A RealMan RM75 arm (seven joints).
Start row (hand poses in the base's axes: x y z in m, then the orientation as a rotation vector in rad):
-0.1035, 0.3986, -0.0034, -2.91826, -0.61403, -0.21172
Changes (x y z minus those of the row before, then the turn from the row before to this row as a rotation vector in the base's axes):
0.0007, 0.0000, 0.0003, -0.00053, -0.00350, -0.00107
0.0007, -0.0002, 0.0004, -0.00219, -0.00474, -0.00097
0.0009, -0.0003, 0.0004, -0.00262, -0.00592, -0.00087
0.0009, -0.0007, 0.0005, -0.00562, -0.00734, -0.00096
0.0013, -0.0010, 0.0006, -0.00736, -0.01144, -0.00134
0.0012, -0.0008, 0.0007, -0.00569, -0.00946, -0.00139
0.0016, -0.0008, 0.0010, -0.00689, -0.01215, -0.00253
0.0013, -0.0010, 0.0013, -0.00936, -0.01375, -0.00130
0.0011, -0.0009, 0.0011, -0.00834, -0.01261, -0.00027
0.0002, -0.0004, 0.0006, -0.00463, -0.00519, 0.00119
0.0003, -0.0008, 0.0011, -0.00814, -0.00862, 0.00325
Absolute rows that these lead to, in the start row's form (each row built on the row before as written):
-0.1028, 0.3986, -0.0031, -2.91941, -0.61316, -0.21687
-0.1021, 0.3984, -0.0027, -2.92219, -0.61309, -0.22344
-0.1012, 0.3981, -0.0023, -2.92540, -0.61346, -0.23165
-0.1003, 0.3974, -0.0018, -2.93158, -0.61478, -0.24127
-0.0990, 0.3964, -0.0012, -2.93976, -0.61664, -0.25665
-0.0978, 0.3956, -0.0005, -2.94620, -0.61763, -0.26954
-0.0962, 0.3948, 0.0005, -2.95428, -0.61767, -0.28635
-0.0949, 0.3938, 0.0018, -2.96420, -0.62048, -0.30498
-0.0938, 0.3929, 0.0029, -2.97260, -0.62431, -0.32214
-0.0936, 0.3925, 0.0035, -2.97663, -0.62821, -0.32887
-0.0933, 0.3917, 0.0046, -2.98319, -0.63674, -0.33991

